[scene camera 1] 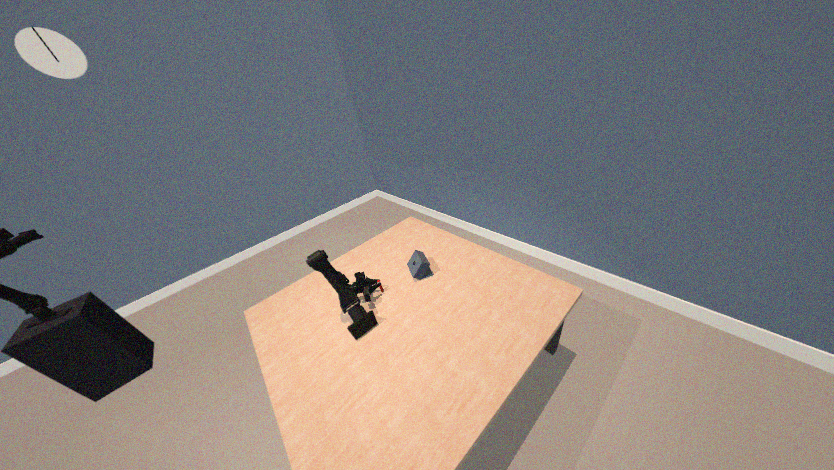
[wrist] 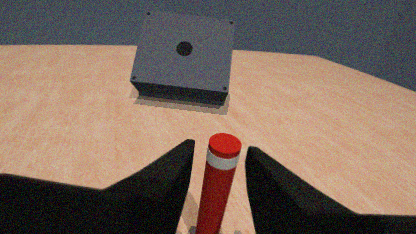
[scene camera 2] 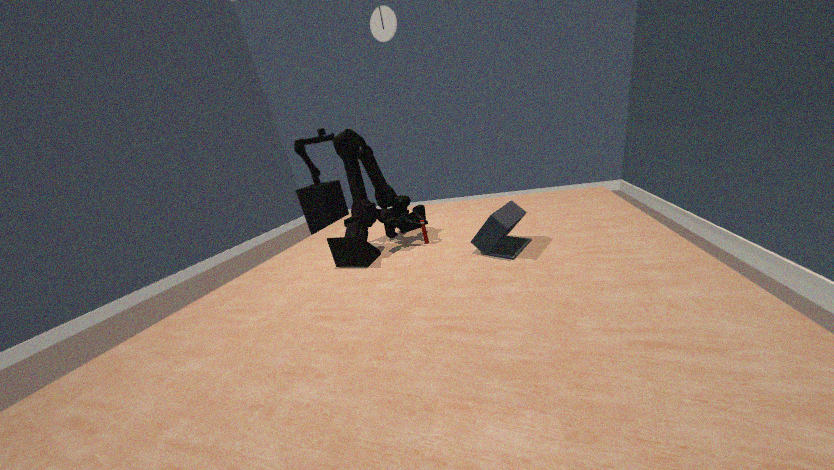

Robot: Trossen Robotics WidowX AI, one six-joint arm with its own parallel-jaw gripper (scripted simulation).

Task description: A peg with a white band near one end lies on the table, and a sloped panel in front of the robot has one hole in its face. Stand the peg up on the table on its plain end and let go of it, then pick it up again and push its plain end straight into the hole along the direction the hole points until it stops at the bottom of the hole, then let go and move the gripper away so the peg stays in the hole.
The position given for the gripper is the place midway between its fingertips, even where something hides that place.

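Note:
The gripper is visible at (scene camera 2: 424, 224) and at (wrist: 220, 151).

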